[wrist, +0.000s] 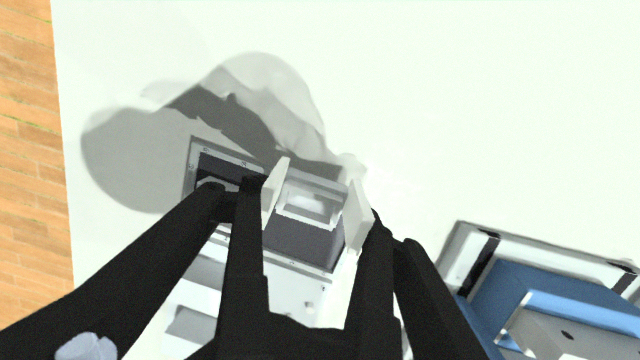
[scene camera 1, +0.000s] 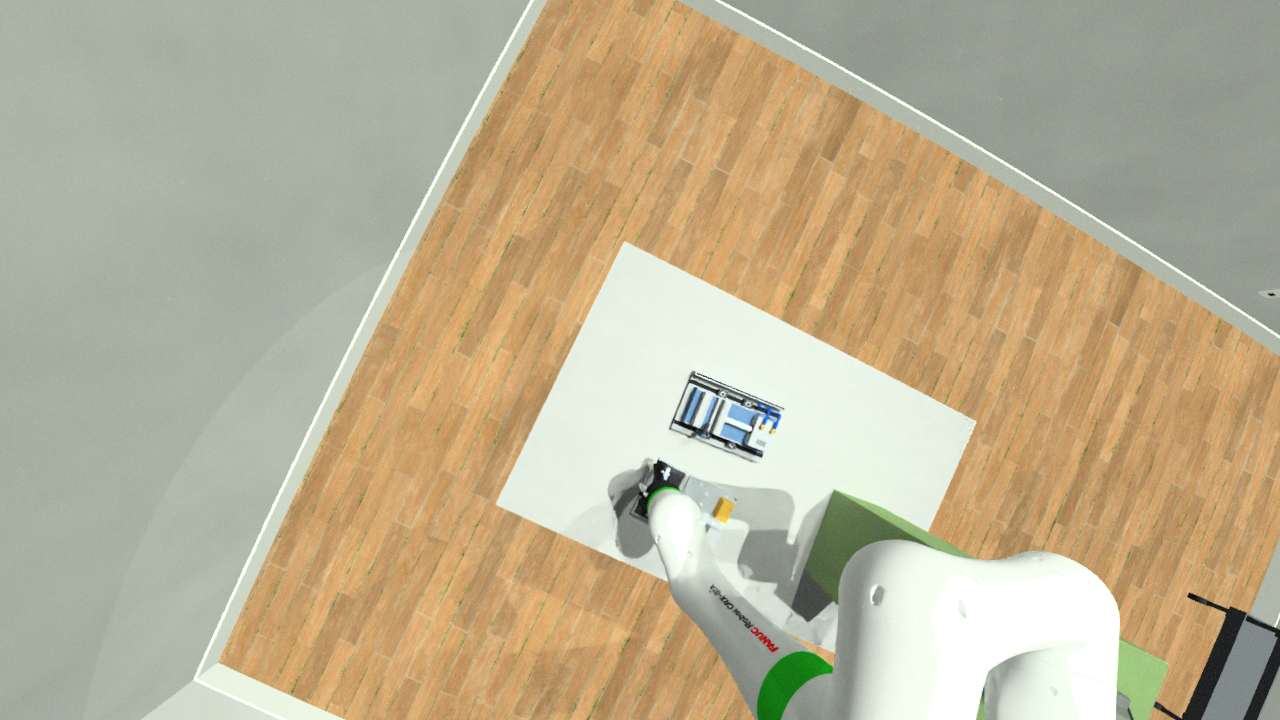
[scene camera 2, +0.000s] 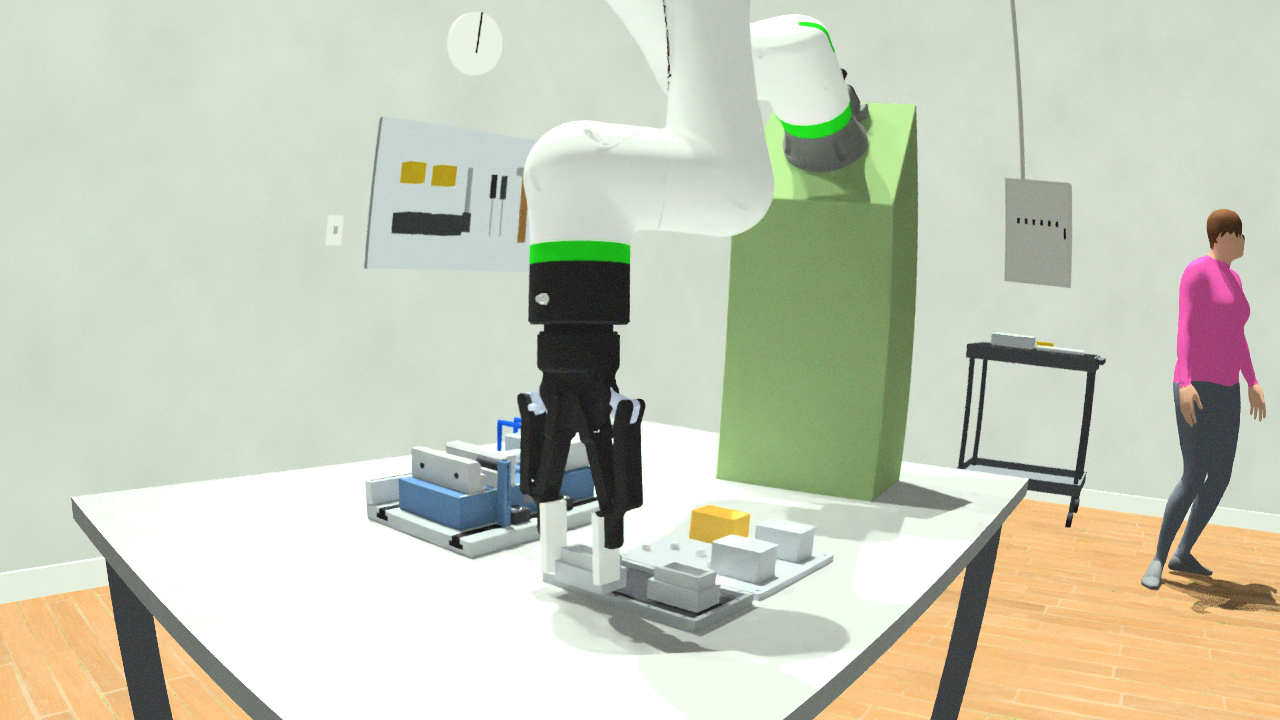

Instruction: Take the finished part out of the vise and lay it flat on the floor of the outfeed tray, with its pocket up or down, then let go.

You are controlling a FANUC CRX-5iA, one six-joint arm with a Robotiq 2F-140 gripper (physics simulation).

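Places are measured from the arm's base along level axes (x ahead, y left, z up), in metres.
Pixels of known places: gripper, fingertip midpoint: (wrist: 316,182) (scene camera 1: 648,475) (scene camera 2: 579,575); arm's base, origin of the base link: (scene camera 2: 826,144).
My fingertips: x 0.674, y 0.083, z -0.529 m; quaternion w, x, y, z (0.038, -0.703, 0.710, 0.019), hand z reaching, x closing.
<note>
Ahead of a thing's pixels: the offset from my fingertips to its top centre.
My gripper (scene camera 2: 580,548) (wrist: 316,182) is shut on the finished part @(0.016 m back, 0.000 m left, 0.023 m up) (scene camera 2: 581,560) (wrist: 306,203), a light grey stepped block with its pocket up. Its white pads grip two opposite sides. The part is level and low at one end of the outfeed tray (scene camera 2: 653,610) (wrist: 225,151), a shallow dark-floored tray. I cannot tell whether it touches the floor. A second grey part @(0.057 m back, 0.082 m left, 0.015 m up) (scene camera 2: 684,588) (wrist: 212,182) lies at the tray's other end, partly behind a finger in the wrist view. The vise @(0.145 m back, 0.261 m right, 0.073 m up) (scene camera 1: 723,416) (scene camera 2: 447,503) (wrist: 520,280), with blue body and grey jaws, stands beside the tray. The arm hides the held part in scene camera 1.
A light plate @(0.206 m back, 0.043 m left, 0.018 m down) (scene camera 2: 810,564) (wrist: 290,285) adjoins the tray, bearing a yellow block @(0.256 m back, 0.001 m right, 0.018 m up) (scene camera 1: 723,509) (scene camera 2: 718,523) and grey blocks @(0.162 m back, 0.087 m left, 0.018 m up) (scene camera 2: 744,559) @(0.252 m back, 0.089 m left, 0.018 m up) (scene camera 2: 785,540). The green pedestal (scene camera 1: 845,537) (scene camera 2: 805,358) stands behind the plate. A person (scene camera 2: 1212,322) stands beyond the table, right of a black cart (scene camera 2: 1029,356).
</note>
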